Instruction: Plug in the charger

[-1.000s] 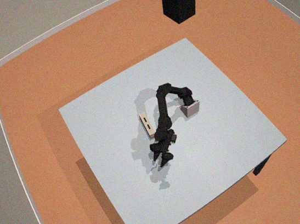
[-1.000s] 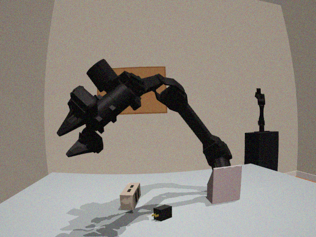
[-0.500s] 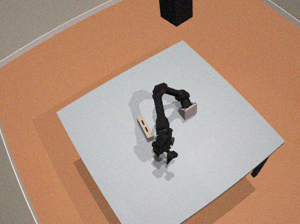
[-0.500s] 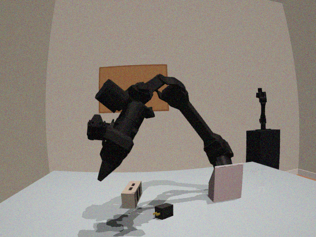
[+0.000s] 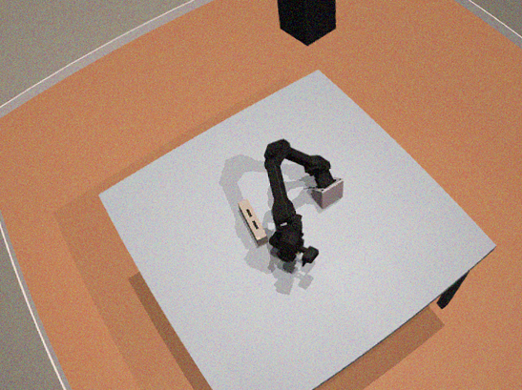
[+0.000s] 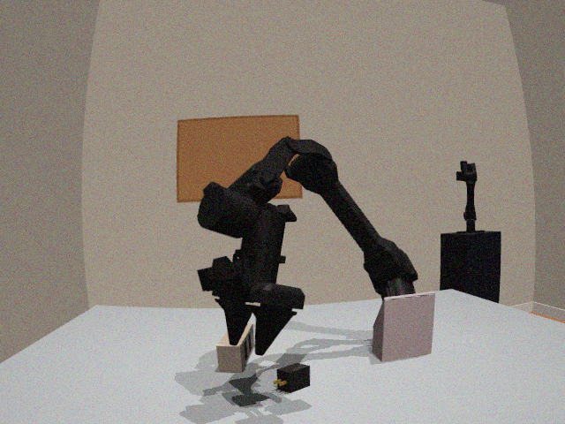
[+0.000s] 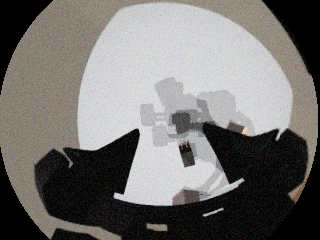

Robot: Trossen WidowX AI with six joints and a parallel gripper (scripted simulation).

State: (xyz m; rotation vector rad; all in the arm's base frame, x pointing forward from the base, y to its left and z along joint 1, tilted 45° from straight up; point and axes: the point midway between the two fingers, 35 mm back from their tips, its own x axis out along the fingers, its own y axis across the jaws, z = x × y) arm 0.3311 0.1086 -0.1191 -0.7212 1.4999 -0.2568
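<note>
Right now the dark charger is 70 mm behind my gripper tip, 60 mm to the right of it and 80 mm below it.
</note>
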